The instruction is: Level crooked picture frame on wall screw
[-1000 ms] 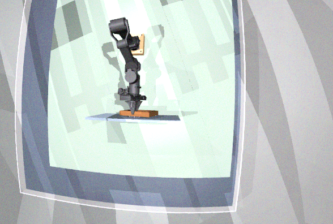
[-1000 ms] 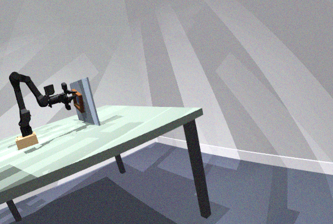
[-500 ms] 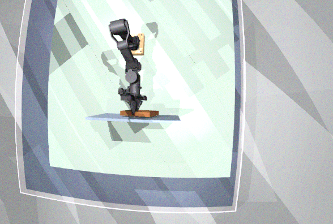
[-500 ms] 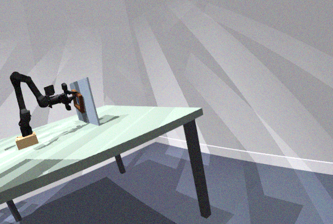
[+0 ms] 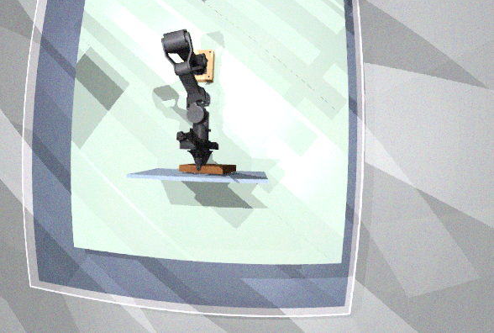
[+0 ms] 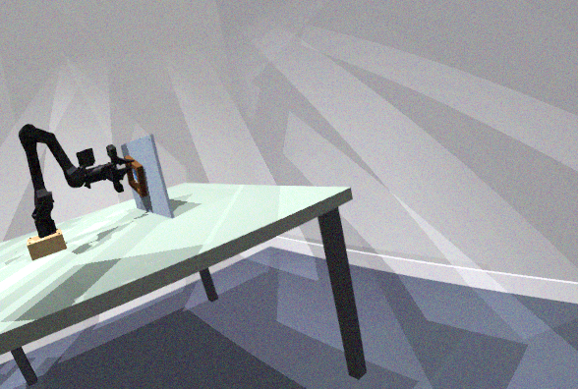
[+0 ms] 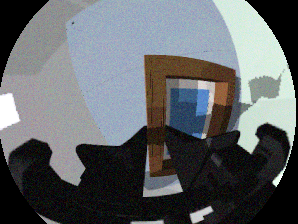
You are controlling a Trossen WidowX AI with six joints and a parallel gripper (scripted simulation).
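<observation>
Now: the picture frame 1 cm ahead of my gripper tip, 2 cm to the left of it and 5 cm below it. Also, from my gripper tip: wall panel (2 cm ahead, 6 cm below).
</observation>
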